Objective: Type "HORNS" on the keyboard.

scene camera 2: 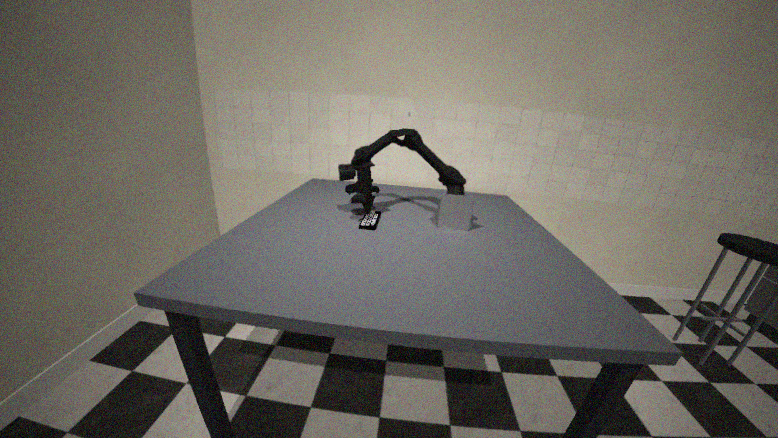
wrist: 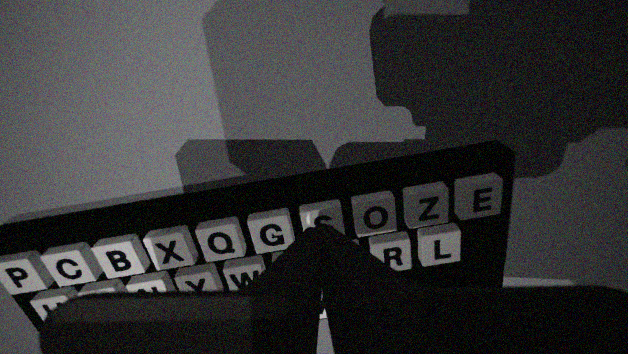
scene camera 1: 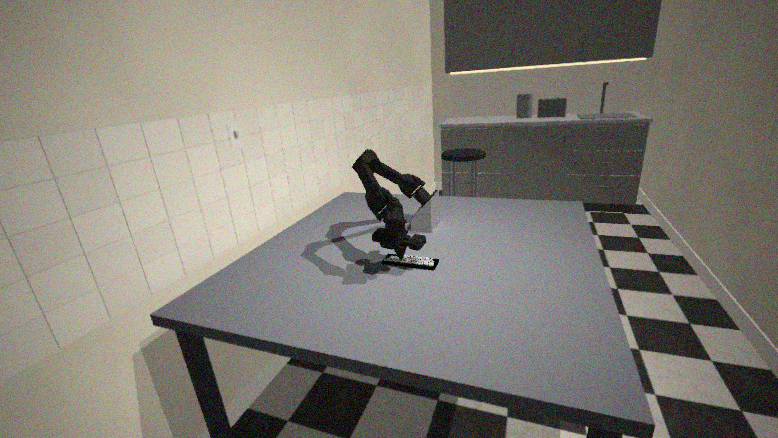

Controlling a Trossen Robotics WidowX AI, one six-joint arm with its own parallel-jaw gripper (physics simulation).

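A black keyboard with pale keys lies on the table. My gripper is shut and empty, pointing down over the keyboard. In the wrist view its tips overlap the lower part of the S key; whether they touch it I cannot tell. The O key is just right of the tips, and the R key is below it. The H key shows partly at the lower left, and the N key shows partly. The fingers hide several middle keys and the bottom row.
The grey table carries a pale grey block near the arm's base. Shadows of the arm fall across the table and keyboard. A dark stool stands on the floor beyond the table.
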